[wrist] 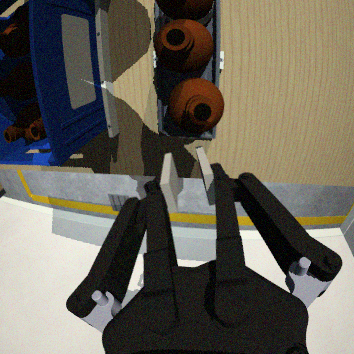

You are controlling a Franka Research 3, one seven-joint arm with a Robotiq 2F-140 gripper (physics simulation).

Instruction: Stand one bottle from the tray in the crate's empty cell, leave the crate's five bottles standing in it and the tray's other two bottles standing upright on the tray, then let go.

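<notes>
My gripper [185, 161] has its fingers drawn in to a narrow gap with nothing between them; I count it as shut. It is just off the near end of the grey tray [217, 92]. Three orange-brown bottles are in the tray: the nearest bottle [196, 106], the middle bottle [183, 46] and a far bottle [185, 6], cut off by the top edge. The two nearer ones look upright, mouths up. The blue crate [44, 75] is at the left, partly out of view. Dark bottles [16, 82] show in it; its empty cell cannot be made out.
A grey metal rail [106, 75] runs along the crate's side, between crate and tray. The wooden table top [285, 90] extends to the right. A grey strip with a yellow line [285, 220] crosses beneath the fingers, with a pale surface nearer me. Shadows fall between crate and tray.
</notes>
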